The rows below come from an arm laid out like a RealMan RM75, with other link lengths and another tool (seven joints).
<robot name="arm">
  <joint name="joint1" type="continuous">
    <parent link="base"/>
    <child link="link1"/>
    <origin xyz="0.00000 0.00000 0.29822" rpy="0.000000 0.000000 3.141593"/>
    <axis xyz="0 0 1"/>
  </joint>
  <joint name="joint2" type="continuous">
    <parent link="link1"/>
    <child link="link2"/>
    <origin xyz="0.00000 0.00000 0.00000" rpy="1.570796 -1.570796 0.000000"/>
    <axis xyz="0 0 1"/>
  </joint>
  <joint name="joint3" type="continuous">
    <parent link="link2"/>
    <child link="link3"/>
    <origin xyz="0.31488 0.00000 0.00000" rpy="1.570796 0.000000 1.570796"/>
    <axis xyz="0 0 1"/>
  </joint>
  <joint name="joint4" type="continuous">
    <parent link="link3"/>
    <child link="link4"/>
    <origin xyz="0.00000 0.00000 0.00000" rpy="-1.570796 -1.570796 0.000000"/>
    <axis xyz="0 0 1"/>
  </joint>
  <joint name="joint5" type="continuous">
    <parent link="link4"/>
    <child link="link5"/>
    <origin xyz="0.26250 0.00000 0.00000" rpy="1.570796 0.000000 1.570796"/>
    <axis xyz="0 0 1"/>
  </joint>
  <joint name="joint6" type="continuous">
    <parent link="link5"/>
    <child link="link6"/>
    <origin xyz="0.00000 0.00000 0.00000" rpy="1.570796 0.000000 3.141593"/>
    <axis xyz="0 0 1"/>
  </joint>
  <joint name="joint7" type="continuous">
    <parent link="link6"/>
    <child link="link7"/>
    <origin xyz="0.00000 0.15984 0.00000" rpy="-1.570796 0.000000 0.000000"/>
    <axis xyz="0 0 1"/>
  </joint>
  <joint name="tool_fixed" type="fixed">
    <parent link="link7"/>
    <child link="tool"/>
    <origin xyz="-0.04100 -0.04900 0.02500" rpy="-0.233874 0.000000 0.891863"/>
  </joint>
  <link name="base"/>
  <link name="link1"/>
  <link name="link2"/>
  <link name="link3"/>
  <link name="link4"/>
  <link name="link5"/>
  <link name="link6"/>
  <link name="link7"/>
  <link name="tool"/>
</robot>
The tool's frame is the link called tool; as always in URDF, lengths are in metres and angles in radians. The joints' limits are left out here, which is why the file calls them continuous.
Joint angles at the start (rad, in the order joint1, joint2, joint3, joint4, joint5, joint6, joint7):
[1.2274 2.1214 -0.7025 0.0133 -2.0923 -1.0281 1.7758]
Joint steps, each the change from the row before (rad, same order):
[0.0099 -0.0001 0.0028 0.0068 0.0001 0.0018 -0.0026]
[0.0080 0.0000 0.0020 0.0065 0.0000 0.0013 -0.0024]
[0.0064 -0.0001 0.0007 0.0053 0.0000 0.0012 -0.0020]
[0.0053 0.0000 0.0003 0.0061 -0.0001 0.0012 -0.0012]
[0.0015 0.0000 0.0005 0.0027 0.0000 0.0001 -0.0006]
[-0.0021 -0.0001 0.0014 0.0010 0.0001 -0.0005 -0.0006]
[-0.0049 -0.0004 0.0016 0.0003 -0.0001 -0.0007 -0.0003]
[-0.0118 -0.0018 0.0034 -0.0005 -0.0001 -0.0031 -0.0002]
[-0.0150 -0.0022 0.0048 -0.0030 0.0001 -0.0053 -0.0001]
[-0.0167 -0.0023 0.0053 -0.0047 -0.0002 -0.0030 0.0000]
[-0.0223 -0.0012 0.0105 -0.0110 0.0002 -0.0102 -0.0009]
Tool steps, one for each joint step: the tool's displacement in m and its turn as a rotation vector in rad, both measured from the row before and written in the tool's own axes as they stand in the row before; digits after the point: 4 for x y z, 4 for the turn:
[-0.0006 -0.0035 0.0011 0.0011 -0.0029 -0.0064]
[-0.0009 -0.0026 0.0010 0.0005 -0.0034 -0.0052]
[-0.0007 -0.0019 0.0008 -0.0004 -0.0028 -0.0046]
[-0.0011 -0.0013 0.0009 -0.0010 -0.0038 -0.0026]
[-0.0006 -0.0003 0.0003 0.0000 -0.0019 -0.0002]
[-0.0004 0.0007 0.0000 0.0010 -0.0005 0.0028]
[-0.0003 0.0018 -0.0003 0.0010 0.0002 0.0055]
[-0.0002 0.0043 -0.0013 0.0027 0.0009 0.0124]
[0.0002 0.0049 -0.0020 0.0051 0.0020 0.0147]
[0.0010 0.0055 -0.0022 0.0042 0.0056 0.0160]
[0.0010 0.0055 -0.0032 0.0126 0.0056 0.0188]

